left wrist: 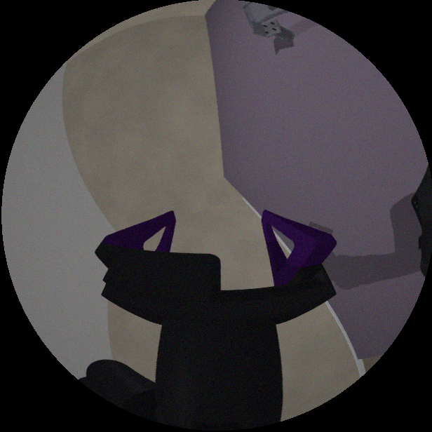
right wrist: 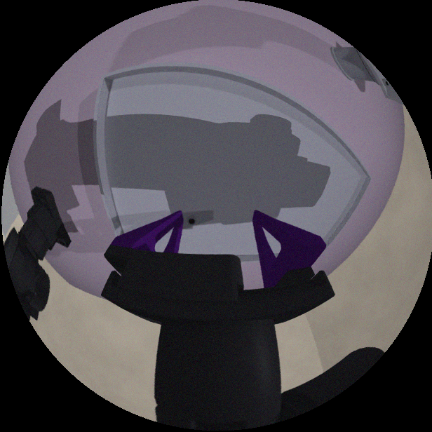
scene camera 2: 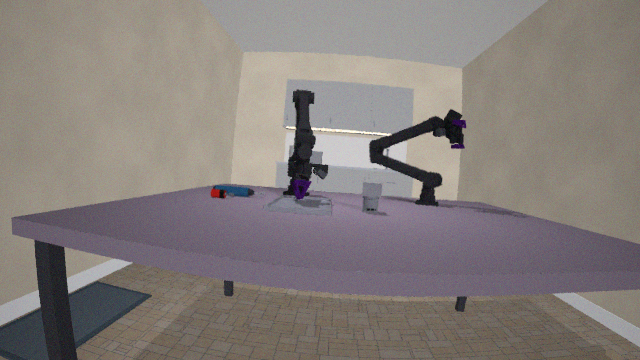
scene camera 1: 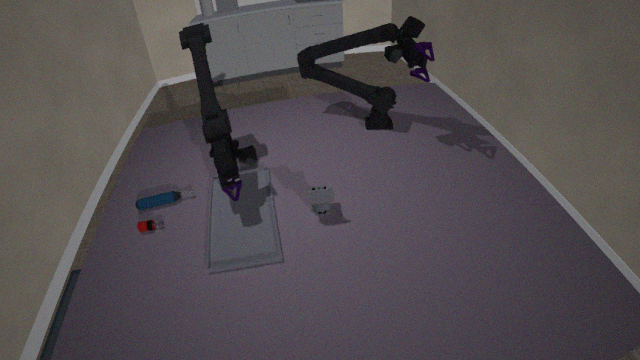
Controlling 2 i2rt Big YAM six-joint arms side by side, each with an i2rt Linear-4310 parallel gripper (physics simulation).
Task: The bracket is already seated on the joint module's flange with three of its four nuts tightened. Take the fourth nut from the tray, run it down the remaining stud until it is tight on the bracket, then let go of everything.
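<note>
The dark nut lies in the grey tray, in the right wrist view just beyond the left-hand fingertip. My right gripper is open, pointing down over the tray; the nut is not between its fingers. My left gripper is open and empty, raised high at the right, far from the tray. The grey joint module with its bracket stands on the table right of the tray. Its nuts and studs are too small to tell apart.
A blue-handled tool and a shorter red tool lie on the purple table, left of the tray. Walls stand on both sides, and a white cabinet is behind the arms.
</note>
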